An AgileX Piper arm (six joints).
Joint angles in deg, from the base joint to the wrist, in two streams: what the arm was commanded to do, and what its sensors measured. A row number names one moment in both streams.
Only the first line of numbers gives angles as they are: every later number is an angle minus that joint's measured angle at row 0.
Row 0, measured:
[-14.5 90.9 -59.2 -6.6 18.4 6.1]
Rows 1 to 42, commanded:
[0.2 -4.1 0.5 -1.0 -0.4 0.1]
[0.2 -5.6 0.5 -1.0 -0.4 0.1]
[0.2 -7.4 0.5 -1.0 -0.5 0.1]
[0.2 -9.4 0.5 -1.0 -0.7 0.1]
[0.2 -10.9 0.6 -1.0 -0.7 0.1]
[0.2 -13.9 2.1 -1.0 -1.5 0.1]
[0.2 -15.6 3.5 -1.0 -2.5 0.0]
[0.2 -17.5 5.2 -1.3 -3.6 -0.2]
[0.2 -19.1 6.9 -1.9 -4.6 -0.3]
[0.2 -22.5 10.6 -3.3 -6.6 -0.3]
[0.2 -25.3 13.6 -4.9 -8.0 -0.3]
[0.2 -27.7 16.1 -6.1 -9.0 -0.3]
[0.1 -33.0 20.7 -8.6 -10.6 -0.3]
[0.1 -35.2 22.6 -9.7 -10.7 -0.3]
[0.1 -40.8 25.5 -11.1 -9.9 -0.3]
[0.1 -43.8 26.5 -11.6 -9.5 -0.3]
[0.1 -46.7 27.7 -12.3 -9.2 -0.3]
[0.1 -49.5 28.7 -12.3 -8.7 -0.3]
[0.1 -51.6 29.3 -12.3 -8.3 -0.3]
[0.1 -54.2 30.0 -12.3 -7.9 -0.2]
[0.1 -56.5 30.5 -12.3 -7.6 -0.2]
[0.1 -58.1 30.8 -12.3 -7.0 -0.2]
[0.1 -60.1 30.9 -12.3 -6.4 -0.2]
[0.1 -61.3 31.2 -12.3 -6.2 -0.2]
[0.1 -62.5 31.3 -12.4 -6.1 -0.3]
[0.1 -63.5 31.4 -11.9 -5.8 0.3]
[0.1 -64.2 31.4 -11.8 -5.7 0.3]
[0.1 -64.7 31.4 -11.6 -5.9 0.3]
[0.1 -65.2 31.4 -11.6 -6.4 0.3]
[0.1 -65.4 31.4 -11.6 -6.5 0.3]
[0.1 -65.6 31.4 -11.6 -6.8 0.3]
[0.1 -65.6 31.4 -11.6 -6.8 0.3]
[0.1 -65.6 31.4 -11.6 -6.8 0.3]
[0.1 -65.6 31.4 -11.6 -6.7 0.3]
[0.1 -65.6 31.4 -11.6 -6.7 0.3]
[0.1 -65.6 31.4 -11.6 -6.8 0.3]
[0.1 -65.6 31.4 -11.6 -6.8 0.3]
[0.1 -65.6 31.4 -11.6 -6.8 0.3]
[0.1 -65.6 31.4 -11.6 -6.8 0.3]
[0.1 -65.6 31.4 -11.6 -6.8 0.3]
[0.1 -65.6 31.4 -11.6 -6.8 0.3]
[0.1 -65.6 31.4 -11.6 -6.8 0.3]
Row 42, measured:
[0.0 -65.2 31.2 -11.4 -6.6 0.2]
